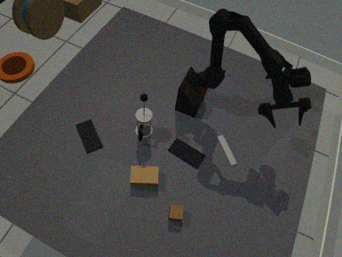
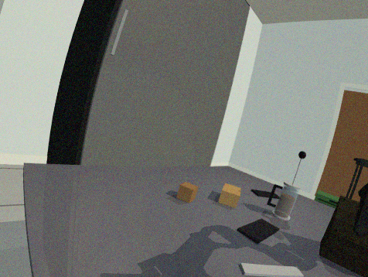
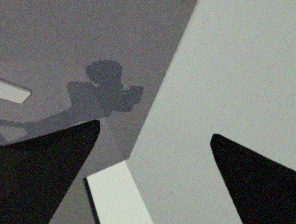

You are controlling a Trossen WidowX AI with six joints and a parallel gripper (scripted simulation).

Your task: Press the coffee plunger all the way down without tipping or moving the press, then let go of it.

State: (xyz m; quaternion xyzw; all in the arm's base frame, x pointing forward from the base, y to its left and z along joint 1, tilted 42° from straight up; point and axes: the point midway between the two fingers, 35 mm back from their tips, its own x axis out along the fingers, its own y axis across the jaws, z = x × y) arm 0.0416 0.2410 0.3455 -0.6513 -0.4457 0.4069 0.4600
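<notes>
Right now the coffee press is 25 cm ahead of my gripper tip, 51 cm to the right of it and 9 cm below it.
</notes>
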